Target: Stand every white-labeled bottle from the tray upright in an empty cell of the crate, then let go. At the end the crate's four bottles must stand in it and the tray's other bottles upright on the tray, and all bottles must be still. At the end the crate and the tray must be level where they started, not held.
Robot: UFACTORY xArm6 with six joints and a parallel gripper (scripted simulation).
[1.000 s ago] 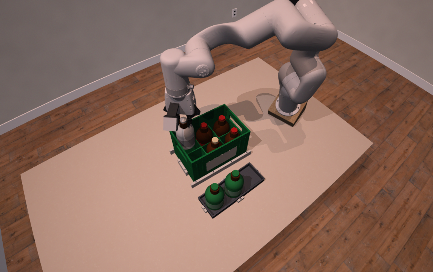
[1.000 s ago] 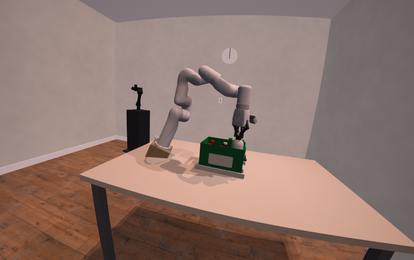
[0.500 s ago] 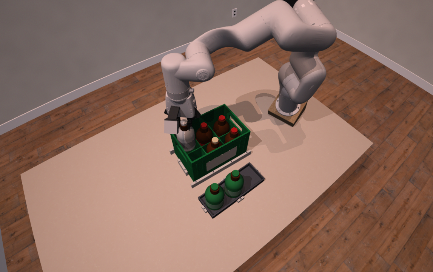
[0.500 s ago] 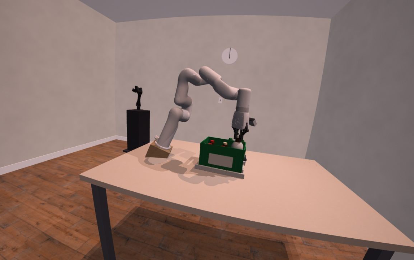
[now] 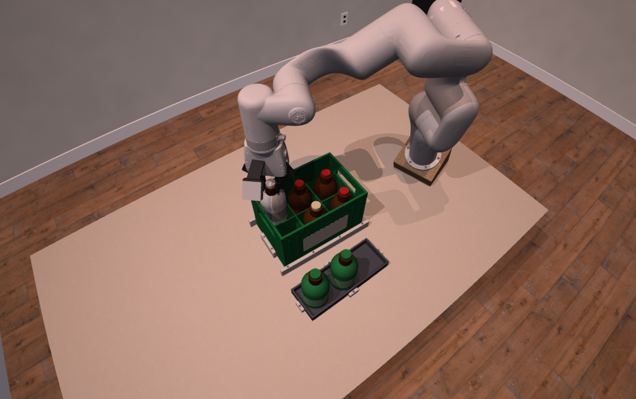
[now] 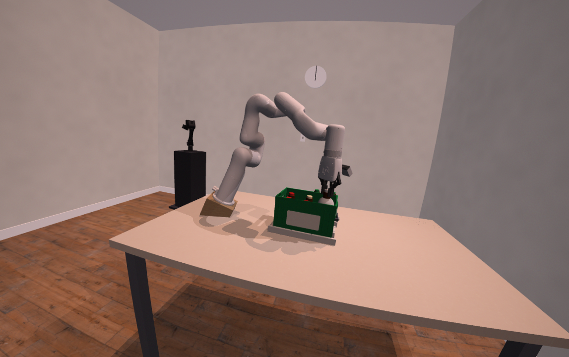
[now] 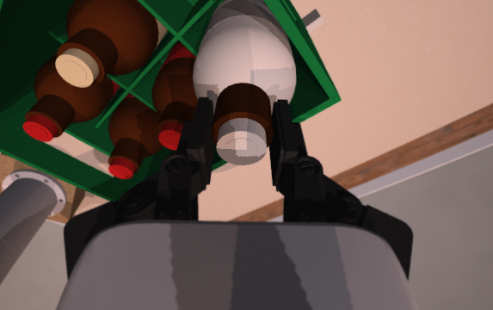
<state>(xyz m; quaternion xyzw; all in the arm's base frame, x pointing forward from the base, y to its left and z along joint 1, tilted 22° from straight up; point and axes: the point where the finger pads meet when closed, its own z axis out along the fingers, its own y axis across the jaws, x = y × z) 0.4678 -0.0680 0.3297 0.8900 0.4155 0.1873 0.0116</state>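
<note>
Right now my hand is 7 cm above the white-labeled bottle. The rest, counted from my hand: tray: 24 cm to the left, 21 cm below, 8 cm behind; then crate: 14 cm below, 9 cm behind, 4 cm to the left.
</note>
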